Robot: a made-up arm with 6 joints. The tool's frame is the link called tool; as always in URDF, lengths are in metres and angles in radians. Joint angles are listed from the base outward.
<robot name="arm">
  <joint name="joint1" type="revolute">
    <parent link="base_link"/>
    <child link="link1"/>
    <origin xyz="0 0 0.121"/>
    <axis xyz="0 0 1"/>
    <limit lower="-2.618" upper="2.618"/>
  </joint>
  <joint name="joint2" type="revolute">
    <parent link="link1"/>
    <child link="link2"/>
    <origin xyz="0 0 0"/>
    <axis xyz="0.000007 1 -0.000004"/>
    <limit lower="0" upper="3.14"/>
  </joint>
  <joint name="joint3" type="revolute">
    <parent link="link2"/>
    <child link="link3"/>
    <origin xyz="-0.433 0 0.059"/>
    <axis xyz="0.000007 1 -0.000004"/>
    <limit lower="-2.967" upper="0"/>
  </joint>
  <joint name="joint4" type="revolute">
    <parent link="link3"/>
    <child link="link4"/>
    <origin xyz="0.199 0 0.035"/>
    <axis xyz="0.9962 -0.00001 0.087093"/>
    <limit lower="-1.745" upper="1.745"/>
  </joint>
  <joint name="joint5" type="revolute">
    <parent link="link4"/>
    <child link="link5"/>
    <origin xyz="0 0 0"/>
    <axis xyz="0.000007 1 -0.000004"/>
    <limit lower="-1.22" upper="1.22"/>
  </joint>
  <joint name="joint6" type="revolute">
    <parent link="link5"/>
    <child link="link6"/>
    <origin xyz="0.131 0 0.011"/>
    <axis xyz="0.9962 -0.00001 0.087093"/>
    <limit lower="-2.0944" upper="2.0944"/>
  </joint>
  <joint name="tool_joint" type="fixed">
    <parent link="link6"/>
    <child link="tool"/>
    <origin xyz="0 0 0" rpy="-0.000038 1.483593 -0.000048"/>
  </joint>
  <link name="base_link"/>
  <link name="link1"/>
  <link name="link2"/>
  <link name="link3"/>
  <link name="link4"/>
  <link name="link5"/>
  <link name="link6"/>
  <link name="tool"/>
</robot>
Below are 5 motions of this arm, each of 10 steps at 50 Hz.
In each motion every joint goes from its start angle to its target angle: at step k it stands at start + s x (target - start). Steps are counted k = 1, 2, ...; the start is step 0. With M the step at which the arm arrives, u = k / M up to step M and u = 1 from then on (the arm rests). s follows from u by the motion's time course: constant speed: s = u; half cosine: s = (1 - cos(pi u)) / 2; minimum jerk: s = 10 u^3 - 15 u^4 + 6 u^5.
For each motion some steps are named. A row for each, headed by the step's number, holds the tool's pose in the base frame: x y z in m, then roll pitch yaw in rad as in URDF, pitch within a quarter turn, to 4 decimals.
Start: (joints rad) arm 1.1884 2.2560 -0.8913 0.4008 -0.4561 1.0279
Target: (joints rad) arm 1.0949 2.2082 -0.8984 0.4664 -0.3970 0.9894
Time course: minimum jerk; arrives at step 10
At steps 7, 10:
7: 0.2315 0.4154 0.1489 2.4471 0.2313 2.6842
10: 0.2373 0.4110 0.1519 2.4479 0.2277 2.6652

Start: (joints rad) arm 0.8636 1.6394 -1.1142 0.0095 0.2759 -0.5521
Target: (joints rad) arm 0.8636 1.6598 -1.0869 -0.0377 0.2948 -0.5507
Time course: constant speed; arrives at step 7
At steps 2, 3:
2: 0.2452 0.2866 0.3881 -2.6109 0.6829 -1.5304
3: 0.2453 0.2864 0.3856 -2.6137 0.6719 -1.5293

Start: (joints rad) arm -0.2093 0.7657 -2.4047 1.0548 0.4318 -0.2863
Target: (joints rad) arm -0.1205 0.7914 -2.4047 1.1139 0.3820 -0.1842
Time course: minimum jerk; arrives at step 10
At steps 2, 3, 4, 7, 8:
2: -0.2944 0.1100 0.7823 -0.2356 0.2966 0.5093
3: -0.2943 0.1066 0.7834 -0.2295 0.2968 0.5372
4: -0.2942 0.1017 0.7849 -0.2205 0.2969 0.5783
7: -0.2930 0.0852 0.7899 -0.1903 0.2954 0.7165
8: -0.2926 0.0819 0.7909 -0.1842 0.2947 0.7445

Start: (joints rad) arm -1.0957 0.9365 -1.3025 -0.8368 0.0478 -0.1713
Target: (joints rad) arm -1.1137 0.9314 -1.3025 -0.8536 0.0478 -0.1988
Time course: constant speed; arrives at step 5
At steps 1, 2, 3, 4, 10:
1: 0.0335 -0.0768 0.6622 -1.0807 0.5151 -2.4522
2: 0.0330 -0.0764 0.6623 -1.0818 0.5070 -2.4600
3: 0.0325 -0.0761 0.6624 -1.0828 0.4990 -2.4678
4: 0.0319 -0.0757 0.6625 -1.0838 0.4910 -2.4756
10: 0.0314 -0.0753 0.6626 -1.0847 0.4830 -2.4834

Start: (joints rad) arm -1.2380 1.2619 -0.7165 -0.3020 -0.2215 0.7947
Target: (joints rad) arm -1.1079 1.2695 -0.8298 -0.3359 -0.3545 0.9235
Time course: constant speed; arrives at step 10
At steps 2, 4, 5, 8, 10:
2: 0.0945 -0.2245 0.4557 1.9483 1.0025 0.7575
4: 0.1027 -0.2244 0.4658 1.8566 0.9972 0.7121
5: 0.1067 -0.2240 0.4709 1.8117 0.9933 0.6908
8: 0.1187 -0.2221 0.4862 1.6814 0.9765 0.6331
10: 0.1265 -0.2201 0.4964 1.5991 0.9617 0.6008

